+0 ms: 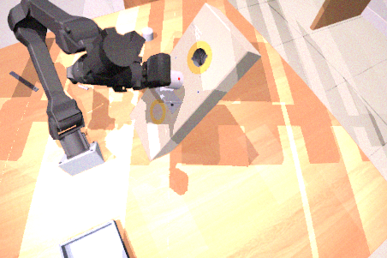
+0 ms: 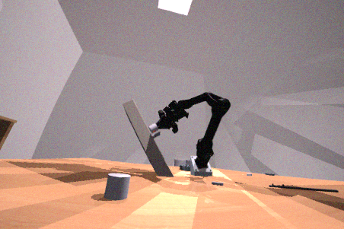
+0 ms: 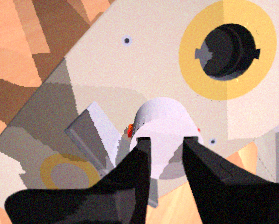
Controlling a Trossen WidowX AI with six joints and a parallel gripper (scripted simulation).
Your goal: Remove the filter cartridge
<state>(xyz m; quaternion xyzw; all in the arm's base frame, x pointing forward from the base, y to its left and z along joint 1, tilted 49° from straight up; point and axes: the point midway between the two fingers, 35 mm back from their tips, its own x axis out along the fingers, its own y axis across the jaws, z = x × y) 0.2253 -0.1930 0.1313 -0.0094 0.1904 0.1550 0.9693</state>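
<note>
The pale round filter cartridge is 1 cm ahead of my gripper tip and 1 cm below it. Also, from my gripper tip: small pale pin (19 cm behind, 29 cm to the left, 24 cm below); then grey tray (36 cm behind, 24 cm to the right, 23 cm below).
</note>
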